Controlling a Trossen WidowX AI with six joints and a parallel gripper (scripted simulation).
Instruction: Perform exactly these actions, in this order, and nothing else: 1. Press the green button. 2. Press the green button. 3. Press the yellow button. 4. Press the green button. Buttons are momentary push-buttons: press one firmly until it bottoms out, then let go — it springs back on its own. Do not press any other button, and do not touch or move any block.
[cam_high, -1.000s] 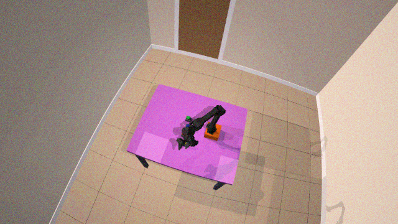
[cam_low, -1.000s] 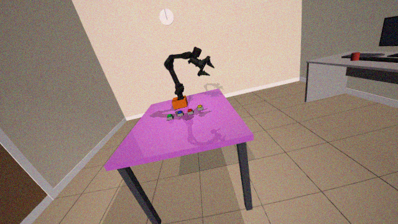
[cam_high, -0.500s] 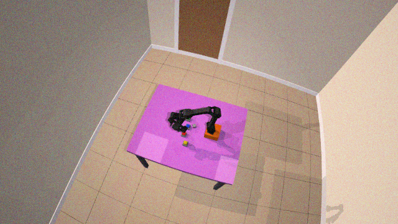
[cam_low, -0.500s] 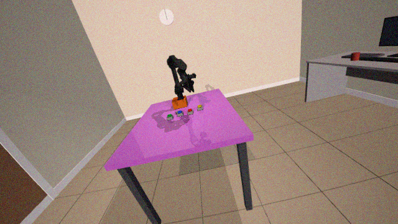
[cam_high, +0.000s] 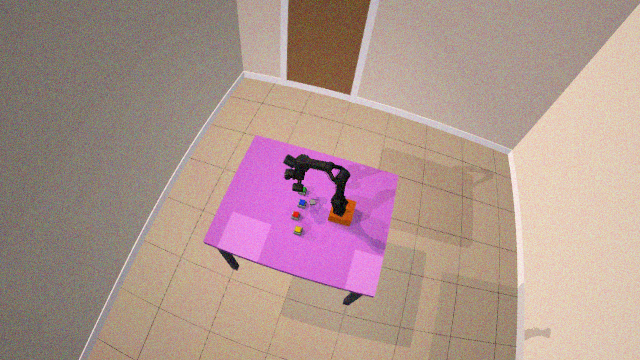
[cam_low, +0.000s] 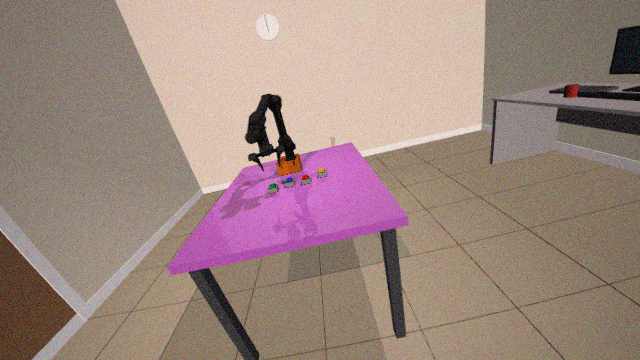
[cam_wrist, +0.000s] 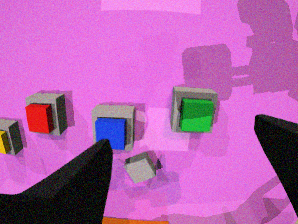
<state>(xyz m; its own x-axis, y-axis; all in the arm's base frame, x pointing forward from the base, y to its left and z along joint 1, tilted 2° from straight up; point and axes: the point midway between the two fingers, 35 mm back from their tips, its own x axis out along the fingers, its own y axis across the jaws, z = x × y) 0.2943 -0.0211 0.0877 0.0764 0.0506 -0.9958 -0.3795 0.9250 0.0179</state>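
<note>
The green button lies 20 mm behind my gripper tip, 40 mm to the right of it and 100 mm below it. Round my gripper tip: red button (60 mm behind, 150 mm to the left, 110 mm below); then yellow button (120 mm behind, 230 mm to the left, 110 mm below); then blue button (60 mm behind, 50 mm to the left, 110 mm below).
</note>
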